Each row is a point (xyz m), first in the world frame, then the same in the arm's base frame.
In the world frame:
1: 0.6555 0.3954 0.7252
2: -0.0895 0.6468 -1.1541
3: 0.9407 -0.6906 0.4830
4: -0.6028 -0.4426 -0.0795
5: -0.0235 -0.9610 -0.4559
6: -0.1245 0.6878 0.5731
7: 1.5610 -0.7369 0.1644
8: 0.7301 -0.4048 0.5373
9: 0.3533 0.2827 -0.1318
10: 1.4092 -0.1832 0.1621
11: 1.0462 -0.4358 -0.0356
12: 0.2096 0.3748 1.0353
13: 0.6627 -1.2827 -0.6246
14: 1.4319 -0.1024 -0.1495
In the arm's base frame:
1: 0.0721 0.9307 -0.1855
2: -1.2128 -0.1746 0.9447
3: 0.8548 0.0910 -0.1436
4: 0.2630 0.2990 1.3949
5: 0.5136 -0.4596 1.0667
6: -0.2927 1.2250 0.5197
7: 0.7469 -0.3965 -0.6325
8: 0.6371 0.3508 -0.0249
9: -0.3230 0.2986 0.3463
10: 0.2779 -0.0658 -0.6152
11: 0.3610 -0.2262 -0.1658
12: 0.2394 1.3180 0.1572
13: 0.7208 -0.9907 0.5395
14: 0.0393 -0.2792 -0.5740

